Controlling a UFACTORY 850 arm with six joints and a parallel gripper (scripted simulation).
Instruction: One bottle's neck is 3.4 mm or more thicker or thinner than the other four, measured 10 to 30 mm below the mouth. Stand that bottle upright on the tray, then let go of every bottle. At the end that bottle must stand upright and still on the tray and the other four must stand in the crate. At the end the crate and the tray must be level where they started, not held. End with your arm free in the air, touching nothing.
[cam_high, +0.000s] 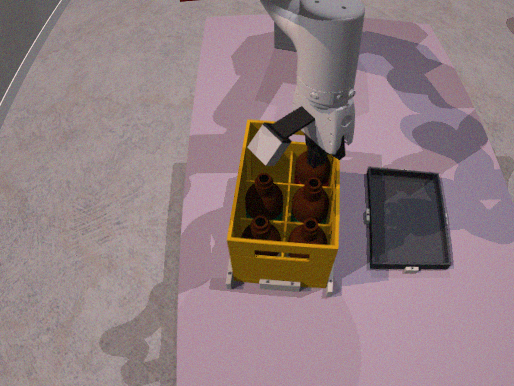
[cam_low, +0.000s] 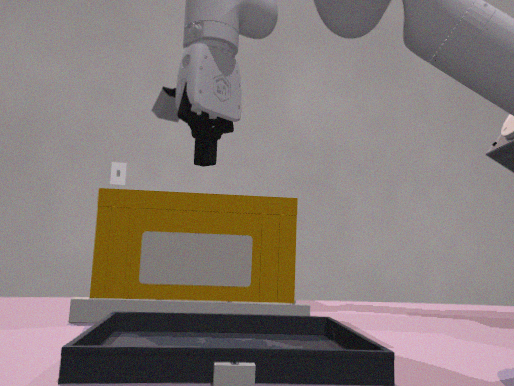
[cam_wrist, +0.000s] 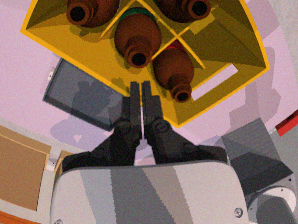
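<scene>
My hand is 1 cm past the yellow crate, 5 cm to the left of it and 16 cm above it. The rest, counted from my hand: tray 24 cm to the left, 23 cm below; then bottle 9 cm behind, 2 cm to the left, 16 cm below.
</scene>
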